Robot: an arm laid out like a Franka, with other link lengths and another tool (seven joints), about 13 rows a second.
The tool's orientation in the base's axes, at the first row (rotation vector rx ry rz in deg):
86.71 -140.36 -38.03
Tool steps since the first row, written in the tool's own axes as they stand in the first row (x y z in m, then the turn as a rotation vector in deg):
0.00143 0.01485 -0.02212 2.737 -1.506 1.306
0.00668 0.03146 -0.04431 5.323 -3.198 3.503
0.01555 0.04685 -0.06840 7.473 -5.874 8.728
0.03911 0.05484 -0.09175 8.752 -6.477 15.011
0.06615 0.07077 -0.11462 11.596 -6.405 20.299
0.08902 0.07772 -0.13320 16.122 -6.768 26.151
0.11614 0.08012 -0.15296 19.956 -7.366 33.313
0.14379 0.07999 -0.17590 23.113 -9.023 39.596
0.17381 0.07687 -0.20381 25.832 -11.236 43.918
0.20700 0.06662 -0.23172 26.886 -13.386 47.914
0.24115 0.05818 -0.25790 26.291 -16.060 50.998
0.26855 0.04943 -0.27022 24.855 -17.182 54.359
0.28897 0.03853 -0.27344 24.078 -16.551 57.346
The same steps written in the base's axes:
-0.00410 -0.00169 0.02631 -0.560 -2.632 -2.055
-0.01134 -0.00610 0.05322 -1.241 -4.957 -4.972
-0.01856 -0.01469 0.08096 -2.090 -6.441 -10.985
-0.02694 -0.03887 0.10353 -4.599 -6.077 -16.906
-0.04346 -0.06298 0.12910 -7.991 -7.112 -21.751
-0.05250 -0.08564 0.14703 -12.029 -9.644 -27.421
-0.05943 -0.11410 0.16357 -16.059 -11.294 -34.304
-0.06335 -0.14487 0.18170 -18.593 -12.990 -40.854
-0.06409 -0.18023 0.20265 -19.731 -15.048 -45.897
-0.06058 -0.22109 0.22006 -20.024 -15.701 -50.501
-0.05963 -0.26165 0.23672 -18.787 -15.345 -54.420
-0.06060 -0.29256 0.24149 -18.508 -13.581 -57.800
-0.06010 -0.31562 0.23776 -19.794 -11.836 -60.086

